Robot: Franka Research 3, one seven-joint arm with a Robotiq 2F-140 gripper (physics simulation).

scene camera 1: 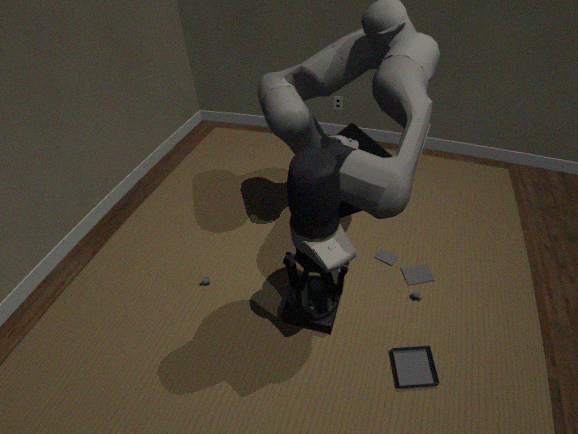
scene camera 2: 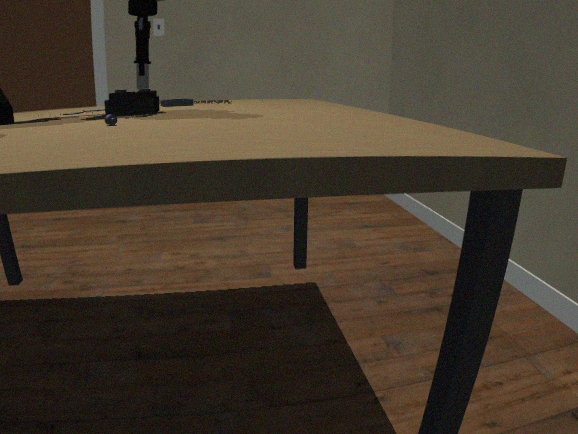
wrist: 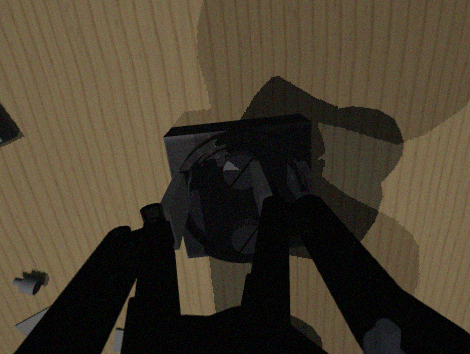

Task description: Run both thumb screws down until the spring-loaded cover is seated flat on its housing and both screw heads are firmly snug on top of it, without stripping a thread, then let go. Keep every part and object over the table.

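Observation:
The dark square housing (scene camera 1: pixel 307 323) (scene camera 2: pixel 131 104) (wrist: pixel 181 149) stands on the table under the arm. Its round dark cover (wrist: pixel 212 225) lies in shadow; whether it sits flat cannot be told. Two slotted screw heads show in the wrist view: the upper one (wrist: pixel 236 176) and the lower one (wrist: pixel 245 239), partly behind a finger. Both slots run diagonally. My gripper (scene camera 1: pixel 318 296) (scene camera 2: pixel 142 84) (wrist: pixel 219 183) is partly open and points down, its fingertips low over the cover on either side of the upper screw head. The right pad looks close to that head; contact cannot be told.
A shallow dark-rimmed tray (scene camera 1: pixel 393 367) (scene camera 2: pixel 178 102) lies on the table (scene camera 1: pixel 240 410) (scene camera 2: pixel 325 135). Two thin grey plates (scene camera 1: pixel 386 257) (scene camera 1: pixel 417 274) lie near a small grey part (scene camera 1: pixel 415 296). Another small grey part (scene camera 1: pixel 204 281) lies on the other side of the housing.

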